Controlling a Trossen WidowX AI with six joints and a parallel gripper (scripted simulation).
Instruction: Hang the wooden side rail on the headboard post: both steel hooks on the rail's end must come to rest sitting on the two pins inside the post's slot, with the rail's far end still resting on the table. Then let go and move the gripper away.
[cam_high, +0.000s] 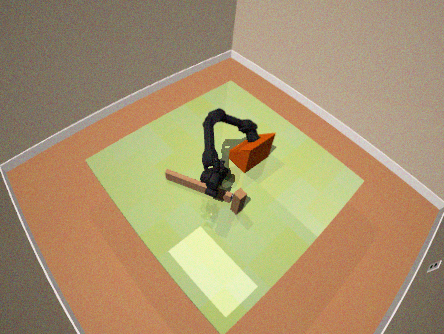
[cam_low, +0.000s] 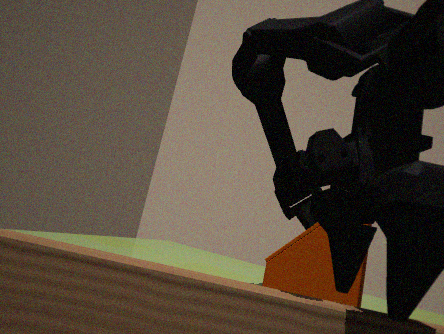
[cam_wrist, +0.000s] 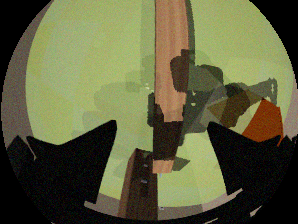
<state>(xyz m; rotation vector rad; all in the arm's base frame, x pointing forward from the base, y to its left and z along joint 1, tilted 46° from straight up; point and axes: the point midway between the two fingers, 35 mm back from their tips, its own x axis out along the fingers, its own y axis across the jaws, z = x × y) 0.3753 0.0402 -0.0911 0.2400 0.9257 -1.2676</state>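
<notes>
Now: gripper tip 13 cm to the right of the headboard post, 4 cm past it and 1 cm below it.
</notes>
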